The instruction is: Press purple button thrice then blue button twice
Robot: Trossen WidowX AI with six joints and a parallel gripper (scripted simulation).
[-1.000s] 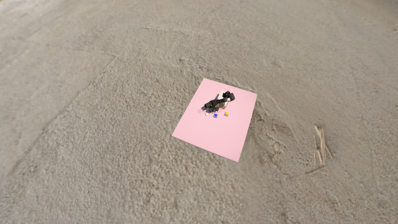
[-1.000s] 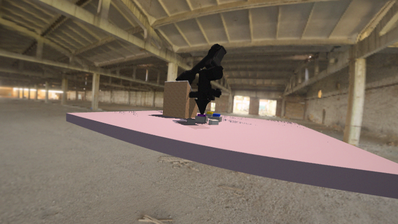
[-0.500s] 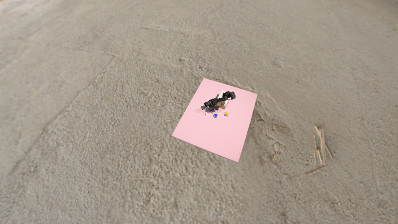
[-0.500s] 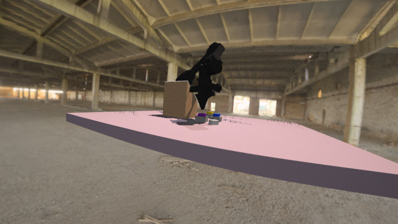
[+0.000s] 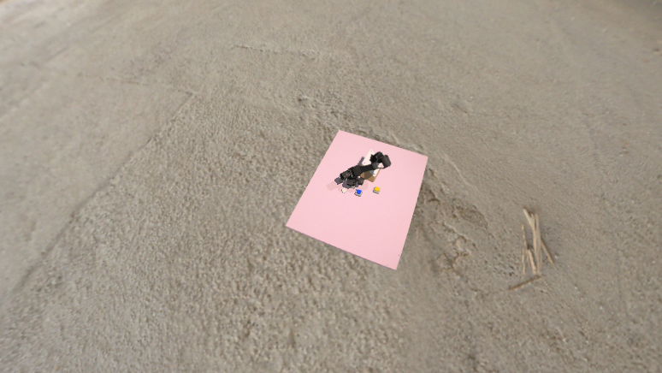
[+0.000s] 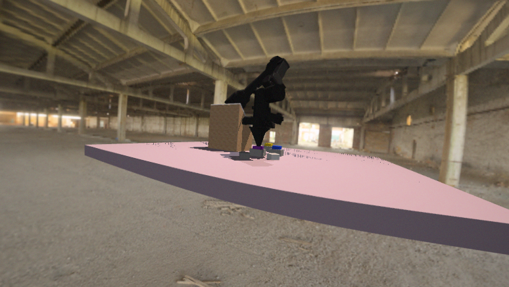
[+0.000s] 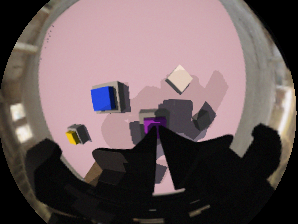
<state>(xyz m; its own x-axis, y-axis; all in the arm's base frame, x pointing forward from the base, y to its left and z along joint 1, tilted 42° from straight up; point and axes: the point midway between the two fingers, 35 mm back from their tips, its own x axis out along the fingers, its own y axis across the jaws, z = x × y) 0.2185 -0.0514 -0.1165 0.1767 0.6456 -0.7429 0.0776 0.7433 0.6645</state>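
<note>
Now: the purple button 1 cm below my gripper tip. The rest, counted from my gripper tip: pale block: 7 cm ahead, 5 cm to the right, 3 cm below; yellow button: 21 cm to the left, 1 cm behind; blue button: 7 cm to the left, 5 cm ahead.
</note>
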